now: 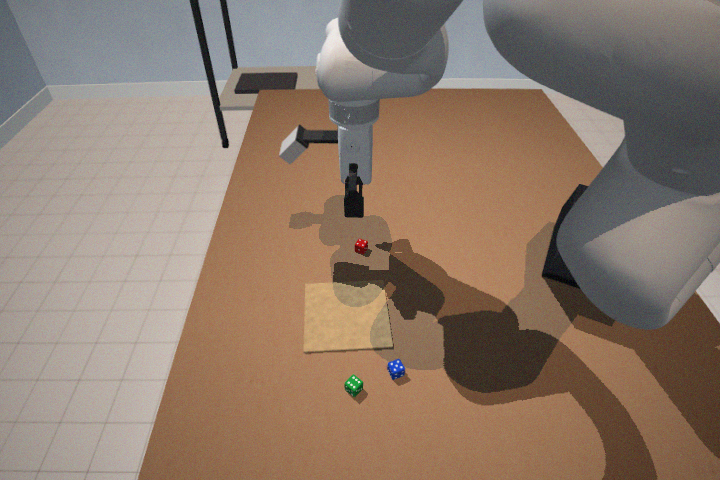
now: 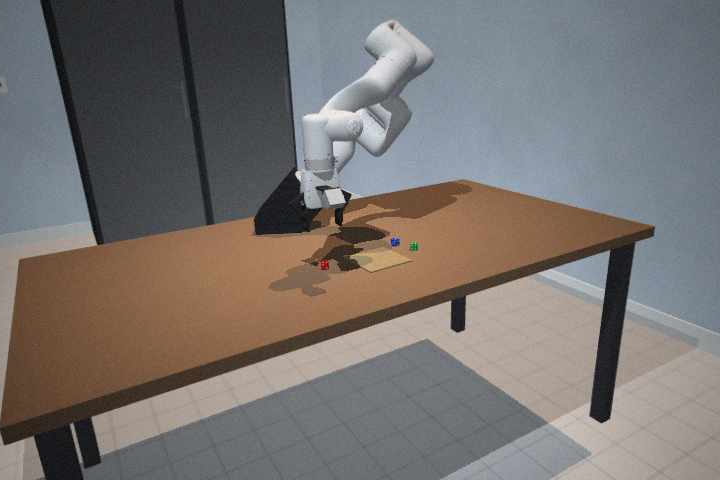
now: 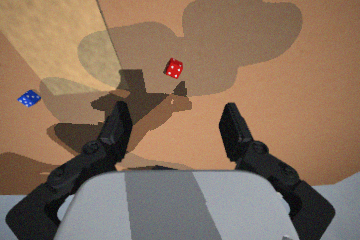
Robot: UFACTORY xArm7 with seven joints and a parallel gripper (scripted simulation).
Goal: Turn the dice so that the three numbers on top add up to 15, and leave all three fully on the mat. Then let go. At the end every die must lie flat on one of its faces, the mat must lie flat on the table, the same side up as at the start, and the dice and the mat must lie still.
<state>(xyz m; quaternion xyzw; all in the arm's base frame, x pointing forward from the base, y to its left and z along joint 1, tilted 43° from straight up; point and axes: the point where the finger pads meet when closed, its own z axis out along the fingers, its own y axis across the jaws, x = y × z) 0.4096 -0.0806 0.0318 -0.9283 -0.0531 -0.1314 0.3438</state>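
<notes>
My gripper is now 12 cm above the red die and 1 cm past it. Also, from my hand: blue die (24 cm to the left, 12 cm below, 12 cm behind); then tan mat (16 cm to the left, 13 cm below, 2 cm behind); then green die (28 cm to the left, 12 cm below, 7 cm behind).
</notes>
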